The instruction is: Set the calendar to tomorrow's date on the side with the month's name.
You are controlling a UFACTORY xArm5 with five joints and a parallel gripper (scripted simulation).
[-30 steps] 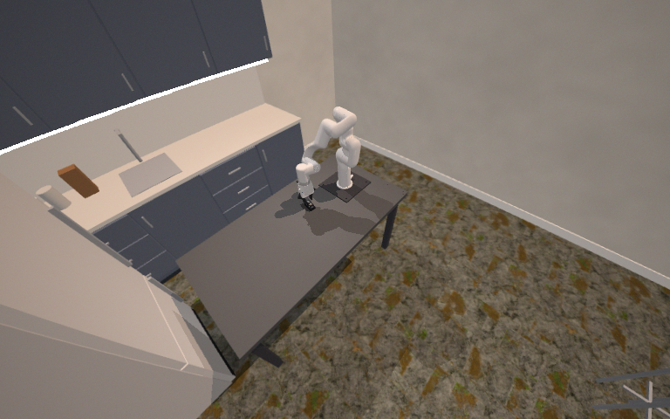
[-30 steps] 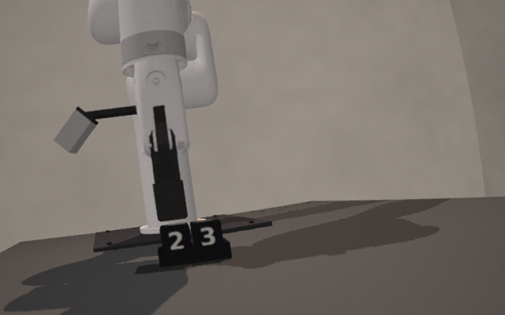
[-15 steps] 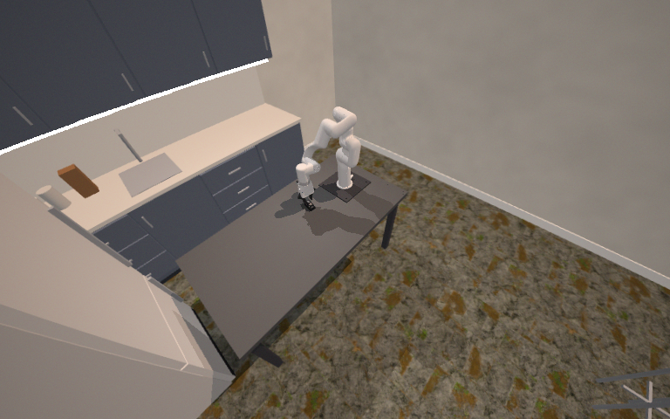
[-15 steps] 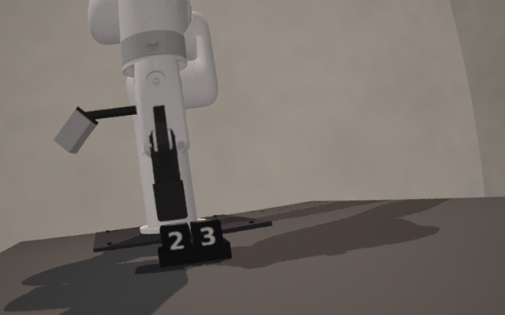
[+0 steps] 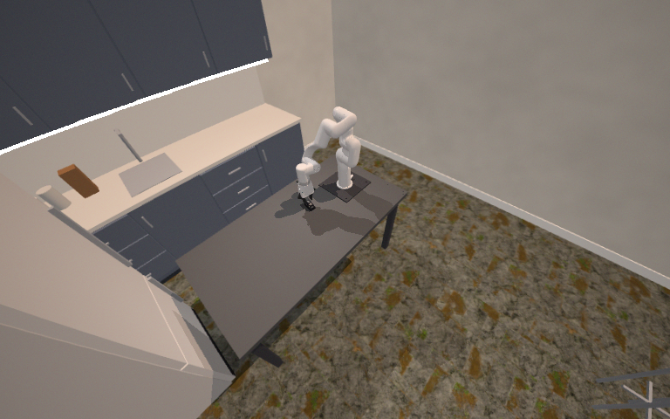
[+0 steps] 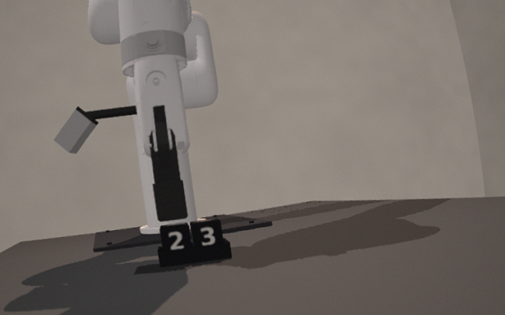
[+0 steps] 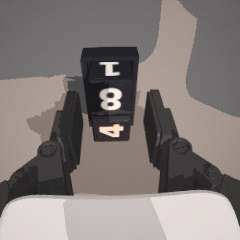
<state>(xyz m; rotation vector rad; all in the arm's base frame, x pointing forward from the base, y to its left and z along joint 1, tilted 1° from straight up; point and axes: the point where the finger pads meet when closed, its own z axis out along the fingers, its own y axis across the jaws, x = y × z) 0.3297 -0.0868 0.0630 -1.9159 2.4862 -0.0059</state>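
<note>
Now: the black calendar tray 6 cm below my hand and 2 cm to the left of it.
</note>
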